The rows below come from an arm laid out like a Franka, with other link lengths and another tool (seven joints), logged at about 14 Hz.
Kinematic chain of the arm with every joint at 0, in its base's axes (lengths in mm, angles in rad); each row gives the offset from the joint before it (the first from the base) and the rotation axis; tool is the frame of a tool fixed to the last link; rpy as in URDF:
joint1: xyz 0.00 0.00 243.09 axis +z
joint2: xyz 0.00 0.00 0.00 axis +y
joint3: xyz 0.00 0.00 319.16 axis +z
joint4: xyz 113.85 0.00 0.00 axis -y
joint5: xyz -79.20 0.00 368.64 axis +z
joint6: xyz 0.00 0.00 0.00 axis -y
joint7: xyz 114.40 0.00 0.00 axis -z
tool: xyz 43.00 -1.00 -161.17 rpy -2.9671 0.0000 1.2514
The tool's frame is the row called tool.
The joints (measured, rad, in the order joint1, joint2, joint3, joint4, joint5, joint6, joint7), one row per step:
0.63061, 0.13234, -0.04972, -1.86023, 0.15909, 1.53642, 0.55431
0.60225, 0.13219, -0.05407, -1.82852, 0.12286, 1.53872, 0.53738
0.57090, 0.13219, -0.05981, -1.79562, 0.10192, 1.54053, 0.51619
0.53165, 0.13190, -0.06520, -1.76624, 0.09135, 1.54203, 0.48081
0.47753, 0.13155, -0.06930, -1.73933, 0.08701, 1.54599, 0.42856
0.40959, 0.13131, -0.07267, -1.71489, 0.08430, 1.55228, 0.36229
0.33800, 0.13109, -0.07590, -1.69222, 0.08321, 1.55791, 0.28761
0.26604, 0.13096, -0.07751, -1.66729, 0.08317, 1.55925, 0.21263
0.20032, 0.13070, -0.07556, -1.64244, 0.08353, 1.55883, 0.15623
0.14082, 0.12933, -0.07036, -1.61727, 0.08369, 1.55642, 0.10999
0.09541, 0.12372, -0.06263, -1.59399, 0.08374, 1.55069, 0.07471
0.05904, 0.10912, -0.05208, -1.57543, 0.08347, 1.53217, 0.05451
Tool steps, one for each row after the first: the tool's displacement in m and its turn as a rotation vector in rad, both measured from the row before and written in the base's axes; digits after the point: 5 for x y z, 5 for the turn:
0.02160, -0.01561, 0.01406, -0.00322, -0.04507, -0.00324
0.02089, -0.01663, 0.01486, 0.00828, -0.03793, -0.00995
0.02032, -0.02042, 0.01364, 0.01797, -0.02931, -0.00809
0.02201, -0.02799, 0.01294, 0.02646, -0.02674, -0.00780
0.02279, -0.03674, 0.01219, 0.02889, -0.02739, -0.00778
0.02000, -0.04049, 0.01156, 0.02816, -0.02694, -0.00309
0.01619, -0.04142, 0.01240, 0.02503, -0.02697, -0.00096
0.01160, -0.03743, 0.01243, 0.01759, -0.02638, -0.00876
0.00796, -0.03279, 0.01320, 0.01286, -0.02638, -0.00878
0.00385, -0.02308, 0.01470, 0.00904, -0.02532, -0.00250
-0.00205, -0.01623, 0.01657, 0.00551, -0.01604, -0.00444

